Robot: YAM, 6 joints.
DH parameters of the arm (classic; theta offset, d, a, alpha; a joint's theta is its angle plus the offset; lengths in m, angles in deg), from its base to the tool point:
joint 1: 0 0.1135 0.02 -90
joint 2: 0 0 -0.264 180
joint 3: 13.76 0 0.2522 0
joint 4: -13.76 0 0.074 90
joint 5: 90 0 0 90
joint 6: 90 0.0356 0 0
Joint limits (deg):
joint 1: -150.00..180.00
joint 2: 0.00..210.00
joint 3: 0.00..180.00
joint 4: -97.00..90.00
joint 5: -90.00..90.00
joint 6: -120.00..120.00
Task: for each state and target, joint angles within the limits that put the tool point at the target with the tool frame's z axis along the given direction. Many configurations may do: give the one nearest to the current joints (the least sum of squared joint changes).
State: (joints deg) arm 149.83 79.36 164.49 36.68 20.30 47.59
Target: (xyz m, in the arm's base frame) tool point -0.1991 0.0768 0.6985 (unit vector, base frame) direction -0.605 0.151 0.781
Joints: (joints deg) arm 158.09 99.79 157.40 -5.95 -4.92 47.59
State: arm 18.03 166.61 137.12 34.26 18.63 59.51
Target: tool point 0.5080 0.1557 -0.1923 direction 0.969 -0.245 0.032
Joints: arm 19.15 209.86 151.11 60.95 33.32 59.51
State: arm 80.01 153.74 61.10 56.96 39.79 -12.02
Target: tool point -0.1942 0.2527 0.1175 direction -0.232 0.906 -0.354
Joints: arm 130.15 103.67 33.03 47.85 24.00 -12.02
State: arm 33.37 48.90 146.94 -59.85 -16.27 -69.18
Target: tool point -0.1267 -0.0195 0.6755 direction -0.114 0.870 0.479
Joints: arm 22.37 62.00 152.06 -25.29 -58.01 -69.18
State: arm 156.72 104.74 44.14 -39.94 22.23 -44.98
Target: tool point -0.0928 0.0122 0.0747 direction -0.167 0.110 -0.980
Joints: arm 174.55 55.46 5.61 -29.93 5.37 -44.98
